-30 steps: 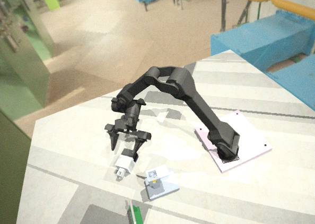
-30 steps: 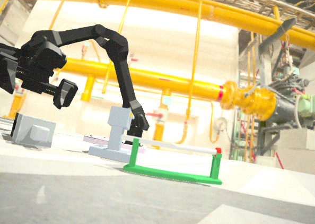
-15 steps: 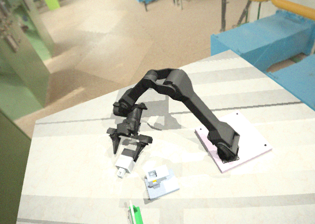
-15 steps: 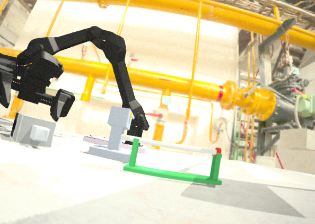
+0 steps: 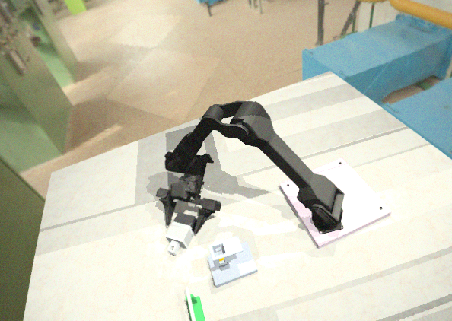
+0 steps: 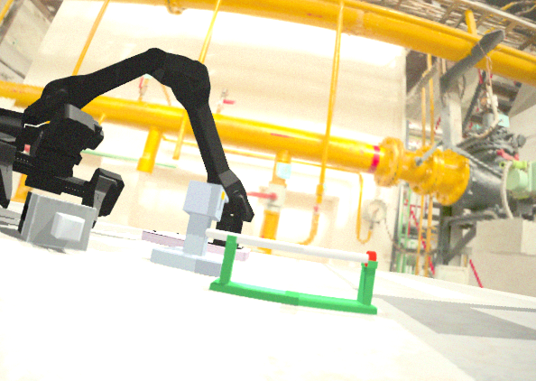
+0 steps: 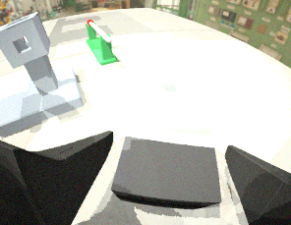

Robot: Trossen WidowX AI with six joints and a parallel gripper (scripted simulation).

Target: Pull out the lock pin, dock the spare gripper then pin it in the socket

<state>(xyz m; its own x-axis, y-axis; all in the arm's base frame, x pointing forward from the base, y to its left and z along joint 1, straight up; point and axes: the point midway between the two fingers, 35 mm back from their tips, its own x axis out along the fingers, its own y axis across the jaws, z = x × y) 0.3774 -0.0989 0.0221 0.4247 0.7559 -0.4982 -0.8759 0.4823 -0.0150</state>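
Right now my gripper tip is 1 cm to the right of the spare gripper. The rest, counted from my gripper tip: green cradle 3 cm behind, 25 cm to the left; grey mount 12 cm behind, 12 cm to the left, 3 cm above.
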